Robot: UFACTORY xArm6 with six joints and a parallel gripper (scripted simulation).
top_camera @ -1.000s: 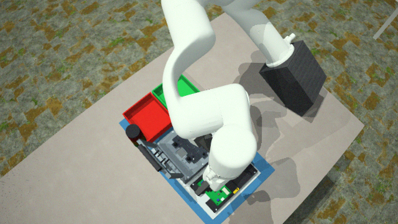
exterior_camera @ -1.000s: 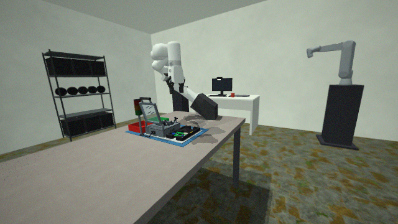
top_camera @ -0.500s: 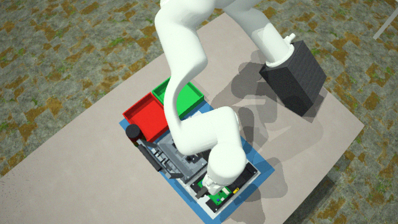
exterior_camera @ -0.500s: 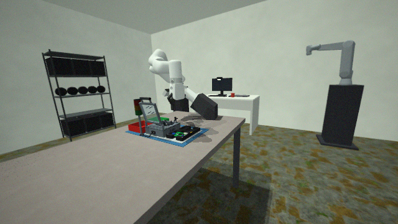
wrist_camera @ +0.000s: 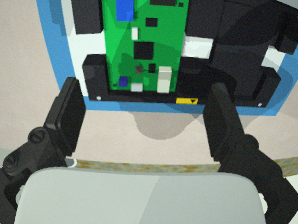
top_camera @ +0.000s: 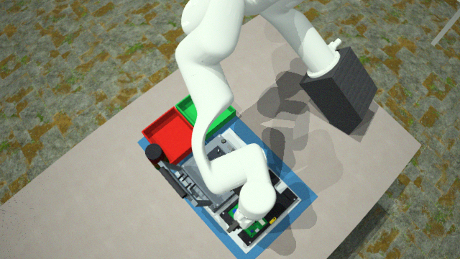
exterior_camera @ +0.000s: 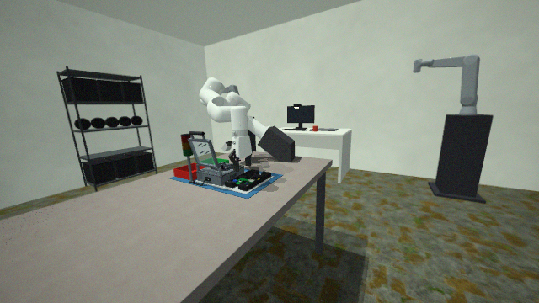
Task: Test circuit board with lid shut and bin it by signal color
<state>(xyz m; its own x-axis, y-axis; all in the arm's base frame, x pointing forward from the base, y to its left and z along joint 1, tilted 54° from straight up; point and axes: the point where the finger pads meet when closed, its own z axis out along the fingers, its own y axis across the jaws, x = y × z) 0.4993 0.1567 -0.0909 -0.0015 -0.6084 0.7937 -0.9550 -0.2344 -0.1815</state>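
The green circuit board is 8 cm below my hand. Round my hand: red bin (1 cm ahead, 37 cm to the right, 8 cm below); black latch hook (10 cm behind, 11 cm to the right, 1 cm below); tester lid (9 cm ahead, 17 cm to the right, 9 cm above).
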